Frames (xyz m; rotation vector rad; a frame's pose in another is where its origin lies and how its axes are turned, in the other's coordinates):
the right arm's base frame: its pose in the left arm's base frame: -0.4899 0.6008 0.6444 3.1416 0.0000 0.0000
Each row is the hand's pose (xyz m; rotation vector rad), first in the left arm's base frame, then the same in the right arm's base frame.
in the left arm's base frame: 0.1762 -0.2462 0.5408 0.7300 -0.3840 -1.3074
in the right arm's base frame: 0.6661 0.8470 0.1036 -1.8726 -1.5447 0.4537
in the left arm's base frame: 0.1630 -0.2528 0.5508 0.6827 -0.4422 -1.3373
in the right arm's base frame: 0.6529 0.8536 0.0936 -1.8752 -1.5932 0.5268
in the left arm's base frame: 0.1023 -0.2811 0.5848 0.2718 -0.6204 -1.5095
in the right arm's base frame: 0.5922 0.8819 0.0596 -1.9770 -1.9614 0.8061
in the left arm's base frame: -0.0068 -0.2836 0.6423 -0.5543 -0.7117 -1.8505
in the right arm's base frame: 0.4831 0.8844 0.0021 1.4174 2.1184 -0.8148
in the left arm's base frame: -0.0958 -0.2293 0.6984 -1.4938 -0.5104 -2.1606
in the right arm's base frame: 0.3941 0.8301 -0.0540 0.5478 1.8650 -0.4406
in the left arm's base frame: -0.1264 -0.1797 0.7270 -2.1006 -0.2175 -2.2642
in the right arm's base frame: 0.3635 0.7805 -0.0826 0.0510 1.6424 -0.1578
